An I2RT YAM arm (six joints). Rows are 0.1 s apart.
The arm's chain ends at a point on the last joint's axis. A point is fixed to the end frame.
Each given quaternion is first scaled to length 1.
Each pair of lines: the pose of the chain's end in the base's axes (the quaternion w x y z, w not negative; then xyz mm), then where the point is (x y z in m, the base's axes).
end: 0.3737, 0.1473, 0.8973, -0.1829, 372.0, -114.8, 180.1
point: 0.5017 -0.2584 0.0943
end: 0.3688, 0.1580, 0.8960, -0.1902, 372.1, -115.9, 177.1
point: 0.4974 -0.2632 0.0911
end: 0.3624, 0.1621, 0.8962, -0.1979, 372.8, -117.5, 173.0
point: 0.4947 -0.2675 0.0868
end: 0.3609, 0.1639, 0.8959, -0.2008, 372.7, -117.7, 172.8
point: 0.4935 -0.2687 0.0868
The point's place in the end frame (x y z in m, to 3 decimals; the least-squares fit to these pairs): -0.044 -0.057 0.199
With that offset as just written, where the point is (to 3 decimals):
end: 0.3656, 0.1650, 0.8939, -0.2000, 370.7, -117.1, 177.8
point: 0.492 -0.268 0.093
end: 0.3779, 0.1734, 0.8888, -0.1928, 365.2, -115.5, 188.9
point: 0.488 -0.266 0.106
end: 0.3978, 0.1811, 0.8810, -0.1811, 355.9, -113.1, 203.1
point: 0.483 -0.262 0.124
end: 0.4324, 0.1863, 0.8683, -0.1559, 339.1, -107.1, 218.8
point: 0.475 -0.252 0.146
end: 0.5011, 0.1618, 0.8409, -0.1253, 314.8, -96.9, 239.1
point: 0.471 -0.230 0.188
